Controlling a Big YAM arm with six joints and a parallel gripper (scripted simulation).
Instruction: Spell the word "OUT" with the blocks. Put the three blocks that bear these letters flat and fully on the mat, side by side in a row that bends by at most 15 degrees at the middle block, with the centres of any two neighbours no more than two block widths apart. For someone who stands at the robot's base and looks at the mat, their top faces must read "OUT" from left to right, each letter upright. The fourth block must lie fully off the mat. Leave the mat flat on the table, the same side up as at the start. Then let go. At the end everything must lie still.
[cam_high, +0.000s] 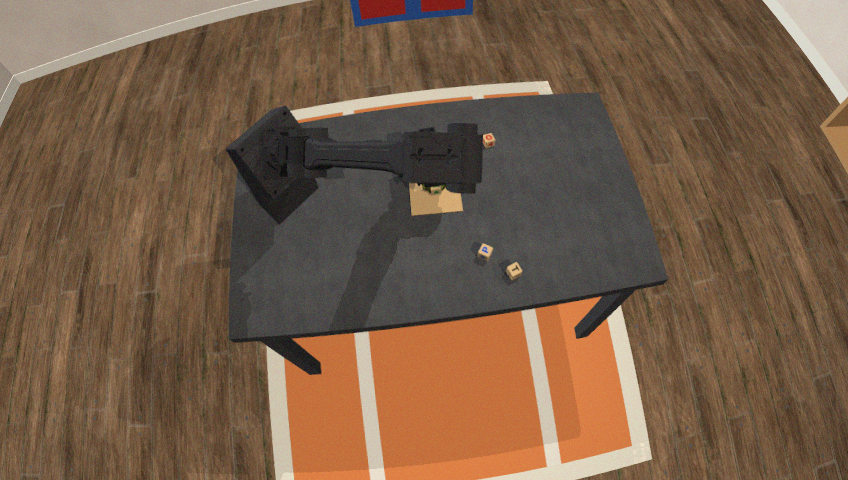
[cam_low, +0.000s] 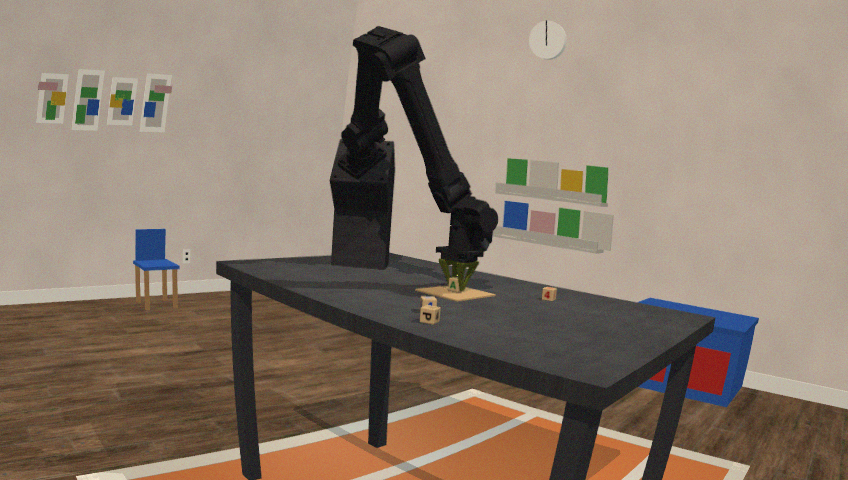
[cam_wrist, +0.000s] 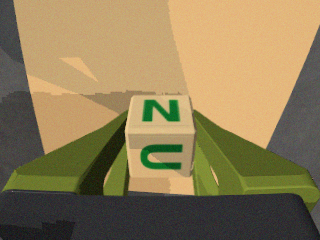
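My gripper is now right at the green-lettered block. Round my hand: O block: 210 mm ahead, 90 mm to the left; P block: 40 mm ahead, 230 mm to the right; tan mat: 20 mm below.
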